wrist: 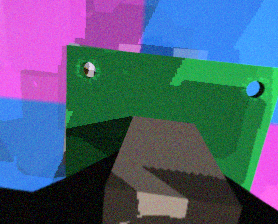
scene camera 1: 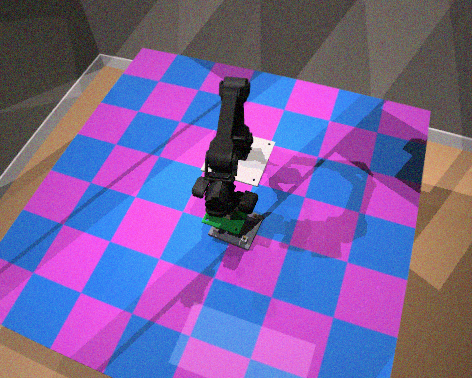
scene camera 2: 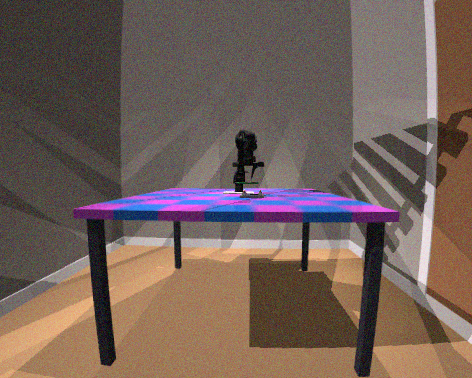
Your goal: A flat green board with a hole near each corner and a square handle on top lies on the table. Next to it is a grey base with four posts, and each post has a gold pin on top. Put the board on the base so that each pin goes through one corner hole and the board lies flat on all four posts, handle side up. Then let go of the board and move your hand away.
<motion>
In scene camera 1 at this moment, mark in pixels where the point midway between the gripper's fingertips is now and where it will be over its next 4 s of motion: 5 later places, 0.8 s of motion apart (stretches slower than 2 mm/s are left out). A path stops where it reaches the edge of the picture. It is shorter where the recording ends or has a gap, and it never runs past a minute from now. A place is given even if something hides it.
My gripper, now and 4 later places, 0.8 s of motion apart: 226, 209; 234, 210; 235, 214; 235, 215; 235, 214
</motion>
